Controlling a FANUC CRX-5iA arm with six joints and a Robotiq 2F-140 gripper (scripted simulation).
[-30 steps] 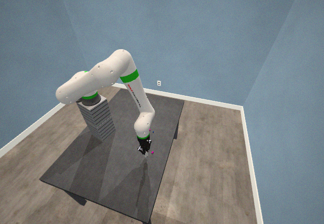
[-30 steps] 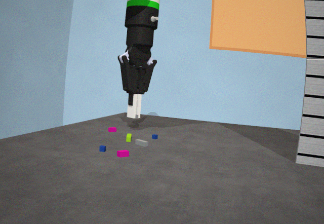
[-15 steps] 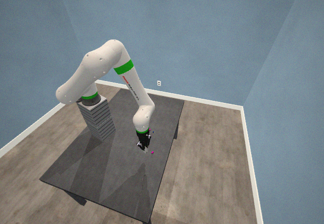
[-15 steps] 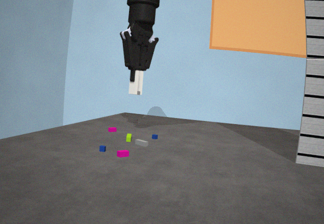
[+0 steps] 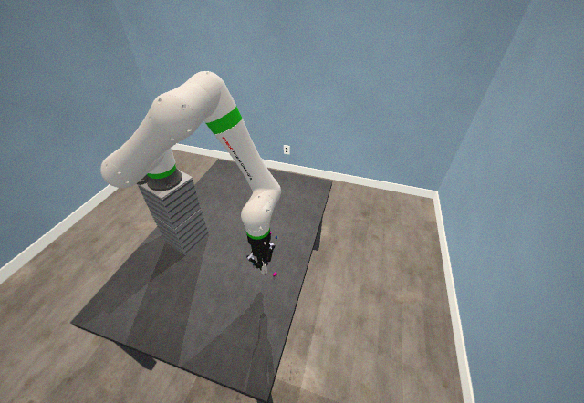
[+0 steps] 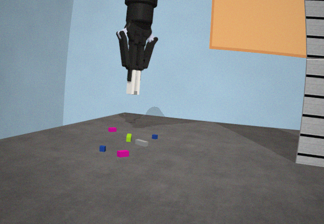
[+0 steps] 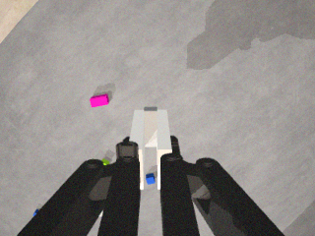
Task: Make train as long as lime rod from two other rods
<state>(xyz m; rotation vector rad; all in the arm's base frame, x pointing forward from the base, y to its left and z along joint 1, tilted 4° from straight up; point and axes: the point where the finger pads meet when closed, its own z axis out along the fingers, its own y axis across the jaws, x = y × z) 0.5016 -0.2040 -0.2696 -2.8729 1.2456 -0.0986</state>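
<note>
My hand is 20 mm past the lime rod, 140 mm to the right of it and 130 mm above it.
</note>
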